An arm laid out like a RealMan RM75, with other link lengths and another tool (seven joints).
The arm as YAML. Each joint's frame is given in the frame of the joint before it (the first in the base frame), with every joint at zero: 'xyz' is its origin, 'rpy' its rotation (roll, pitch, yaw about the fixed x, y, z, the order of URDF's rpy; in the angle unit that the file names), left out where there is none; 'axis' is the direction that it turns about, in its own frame. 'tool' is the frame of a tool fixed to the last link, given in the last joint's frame.
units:
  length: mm
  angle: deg
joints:
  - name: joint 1
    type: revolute
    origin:
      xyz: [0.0, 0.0, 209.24]
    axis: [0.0, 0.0, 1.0]
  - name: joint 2
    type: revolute
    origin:
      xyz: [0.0, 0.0, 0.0]
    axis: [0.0, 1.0, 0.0]
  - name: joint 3
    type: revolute
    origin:
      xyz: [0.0, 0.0, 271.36]
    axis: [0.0, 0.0, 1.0]
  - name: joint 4
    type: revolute
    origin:
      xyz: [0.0, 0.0, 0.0]
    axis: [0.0, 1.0, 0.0]
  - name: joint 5
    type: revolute
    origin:
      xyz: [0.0, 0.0, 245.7]
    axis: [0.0, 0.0, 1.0]
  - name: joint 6
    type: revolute
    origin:
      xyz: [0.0, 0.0, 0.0]
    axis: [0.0, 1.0, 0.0]
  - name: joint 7
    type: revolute
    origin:
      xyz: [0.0, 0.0, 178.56]
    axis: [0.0, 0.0, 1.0]
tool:
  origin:
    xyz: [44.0, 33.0, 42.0]
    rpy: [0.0, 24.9, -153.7]
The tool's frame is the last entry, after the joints.
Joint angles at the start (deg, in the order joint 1, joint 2, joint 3, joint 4, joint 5, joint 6, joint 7):
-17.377 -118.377 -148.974 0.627 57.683 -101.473 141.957
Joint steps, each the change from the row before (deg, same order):
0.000 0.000 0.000 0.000 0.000 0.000 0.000
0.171 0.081 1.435 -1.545 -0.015 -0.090 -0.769
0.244 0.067 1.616 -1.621 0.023 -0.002 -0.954
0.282 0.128 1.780 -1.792 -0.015 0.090 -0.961
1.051 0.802 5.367 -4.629 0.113 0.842 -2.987
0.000 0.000 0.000 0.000 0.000 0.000 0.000
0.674 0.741 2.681 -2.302 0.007 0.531 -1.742
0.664 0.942 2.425 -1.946 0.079 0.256 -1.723
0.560 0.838 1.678 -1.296 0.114 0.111 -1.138
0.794 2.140 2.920 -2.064 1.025 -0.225 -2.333
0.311 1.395 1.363 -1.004 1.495 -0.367 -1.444
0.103 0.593 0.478 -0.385 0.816 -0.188 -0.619
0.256 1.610 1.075 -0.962 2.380 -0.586 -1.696
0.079 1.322 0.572 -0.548 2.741 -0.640 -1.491
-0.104 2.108 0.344 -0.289 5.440 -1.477 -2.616
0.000 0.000 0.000 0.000 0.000 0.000 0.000
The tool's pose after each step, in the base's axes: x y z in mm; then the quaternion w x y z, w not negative. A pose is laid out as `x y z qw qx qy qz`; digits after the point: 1 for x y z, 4 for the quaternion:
-294.0 306.1 13.2 0.2571 -0.2106 0.7341 0.5921
-291.4 306.2 14.5 0.2571 -0.1987 0.7423 0.5860
-288.8 306.2 15.0 0.2571 -0.1877 0.7517 0.5776
-286.1 306.4 15.8 0.2558 -0.1755 0.7616 0.5689
-281.4 306.9 16.3 0.2464 -0.1481 0.7920 0.5385
-281.4 306.9 16.3 0.2464 -0.1481 0.7920 0.5385
-280.8 307.0 18.3 0.2395 -0.1364 0.8067 0.5228
-280.7 306.2 21.2 0.2331 -0.1258 0.8202 0.5071
-281.5 304.8 23.8 0.2269 -0.1183 0.8296 0.4962
-283.0 301.5 29.4 0.2134 -0.1015 0.8507 0.4695
-283.8 298.7 31.2 0.2036 -0.0910 0.8655 0.4485
-284.2 297.3 31.7 0.1990 -0.0868 0.8720 0.4387
-285.9 293.1 33.0 0.1857 -0.0766 0.8889 0.4116
-287.8 288.8 32.5 0.1731 -0.0698 0.9041 0.3843
-292.2 279.8 30.5 0.1522 -0.0639 0.9284 0.3330
-292.2 279.8 30.5 0.1522 -0.0639 0.9284 0.3330

